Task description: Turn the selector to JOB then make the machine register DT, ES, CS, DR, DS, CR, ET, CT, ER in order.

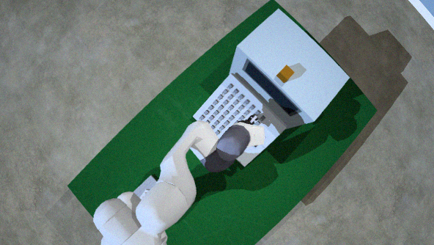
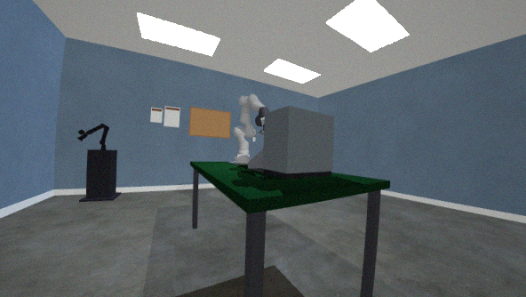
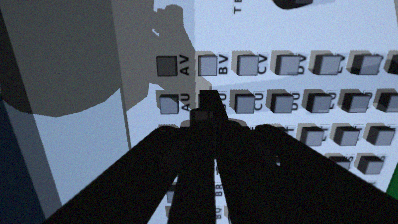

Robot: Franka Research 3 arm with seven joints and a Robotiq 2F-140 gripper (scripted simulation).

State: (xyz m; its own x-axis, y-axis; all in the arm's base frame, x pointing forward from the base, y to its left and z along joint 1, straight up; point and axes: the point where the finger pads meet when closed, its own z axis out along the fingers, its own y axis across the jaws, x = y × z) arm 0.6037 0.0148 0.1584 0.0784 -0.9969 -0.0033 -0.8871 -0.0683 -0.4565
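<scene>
The key is 80 mm behind my hand, 100 mm to the left of it and 80 mm below it. The rest, counted from my hand: round selector knob: 40 mm behind, 100 mm to the right, 50 mm below; then sloping keyboard: 20 mm behind, 20 mm to the left, 100 mm below.
</scene>
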